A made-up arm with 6 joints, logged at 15 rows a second.
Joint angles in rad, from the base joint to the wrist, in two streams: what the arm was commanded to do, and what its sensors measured. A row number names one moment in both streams.
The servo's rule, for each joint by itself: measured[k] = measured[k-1] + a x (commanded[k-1-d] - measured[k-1]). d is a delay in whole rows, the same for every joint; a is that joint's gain. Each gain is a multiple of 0.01, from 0.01 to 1. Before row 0 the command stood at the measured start. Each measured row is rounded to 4 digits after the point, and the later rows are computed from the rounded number. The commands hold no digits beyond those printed.
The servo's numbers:
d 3
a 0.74 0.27 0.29 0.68 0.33 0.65
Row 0, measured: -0.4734, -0.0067, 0.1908, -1.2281, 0.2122, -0.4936
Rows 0 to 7, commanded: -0.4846, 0.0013, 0.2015, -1.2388, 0.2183, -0.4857; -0.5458, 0.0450, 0.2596, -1.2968, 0.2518, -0.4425; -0.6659, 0.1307, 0.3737, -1.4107, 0.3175, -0.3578; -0.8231, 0.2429, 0.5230, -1.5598, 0.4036, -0.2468; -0.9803, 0.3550, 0.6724, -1.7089, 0.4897, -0.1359; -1.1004, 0.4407, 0.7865, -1.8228, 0.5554, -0.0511; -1.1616, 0.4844, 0.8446, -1.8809, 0.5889, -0.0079; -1.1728, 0.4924, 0.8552, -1.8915, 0.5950, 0.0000
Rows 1 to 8, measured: -0.4734, -0.0067, 0.1908, -1.2281, 0.2122, -0.4936; -0.4734, -0.0067, 0.1908, -1.2281, 0.2122, -0.4936; -0.4734, -0.0067, 0.1908, -1.2281, 0.2122, -0.4936; -0.4817, -0.0045, 0.1939, -1.2354, 0.2142, -0.4885; -0.5291, 0.0089, 0.2130, -1.2772, 0.2266, -0.4586; -0.6303, 0.0418, 0.2596, -1.3680, 0.2566, -0.3931; -0.7730, 0.0961, 0.3360, -1.4984, 0.3051, -0.2980; -0.9264, 0.1660, 0.4336, -1.6415, 0.3660, -0.1926
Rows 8 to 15, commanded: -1.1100, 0.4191, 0.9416, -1.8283, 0.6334, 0.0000; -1.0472, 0.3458, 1.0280, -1.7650, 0.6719, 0.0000; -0.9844, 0.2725, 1.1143, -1.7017, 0.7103, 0.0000; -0.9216, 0.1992, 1.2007, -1.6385, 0.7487, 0.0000; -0.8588, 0.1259, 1.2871, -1.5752, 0.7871, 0.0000; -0.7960, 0.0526, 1.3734, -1.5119, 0.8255, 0.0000; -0.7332, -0.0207, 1.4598, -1.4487, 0.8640, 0.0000; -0.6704, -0.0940, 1.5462, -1.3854, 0.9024, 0.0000
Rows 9 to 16, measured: -1.0552, 0.2402, 0.5359, -1.7648, 0.4285, -0.1006; -1.1339, 0.3061, 0.6254, -1.8437, 0.4814, -0.0403; -1.1627, 0.3564, 0.6920, -1.8762, 0.5189, -0.0141; -1.1237, 0.3733, 0.7644, -1.8436, 0.5567, -0.0049; -1.0671, 0.3659, 0.8408, -1.7902, 0.5947, -0.0017; -1.0059, 0.3407, 0.9201, -1.7300, 0.6328, -0.0006; -0.9435, 0.3025, 1.0015, -1.6678, 0.6710, -0.0002; -0.8808, 0.2548, 1.0843, -1.6048, 0.7093, -0.0001
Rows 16 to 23, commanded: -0.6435, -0.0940, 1.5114, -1.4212, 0.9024, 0.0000; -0.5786, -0.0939, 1.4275, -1.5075, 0.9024, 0.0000; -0.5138, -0.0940, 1.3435, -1.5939, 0.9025, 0.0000; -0.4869, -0.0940, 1.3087, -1.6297, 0.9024, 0.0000; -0.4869, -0.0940, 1.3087, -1.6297, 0.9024, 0.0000; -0.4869, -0.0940, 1.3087, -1.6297, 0.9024, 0.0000; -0.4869, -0.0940, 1.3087, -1.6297, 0.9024, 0.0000; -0.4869, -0.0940, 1.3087, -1.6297, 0.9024, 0.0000
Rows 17 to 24, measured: -0.8180, 0.2002, 1.1681, -1.5416, 0.7476, 0.0000; -0.7552, 0.1406, 1.2527, -1.4784, 0.7860, 0.0000; -0.6924, 0.0773, 1.3378, -1.4152, 0.8244, 0.0000; -0.6562, 0.0310, 1.3881, -1.4193, 0.8501, 0.0000; -0.5988, -0.0027, 1.3995, -1.4793, 0.8674, 0.0000; -0.5359, -0.0274, 1.3833, -1.5572, 0.8790, 0.0000; -0.4996, -0.0454, 1.3617, -1.6065, 0.8867, 0.0000; -0.4902, -0.0585, 1.3463, -1.6223, 0.8919, 0.0000
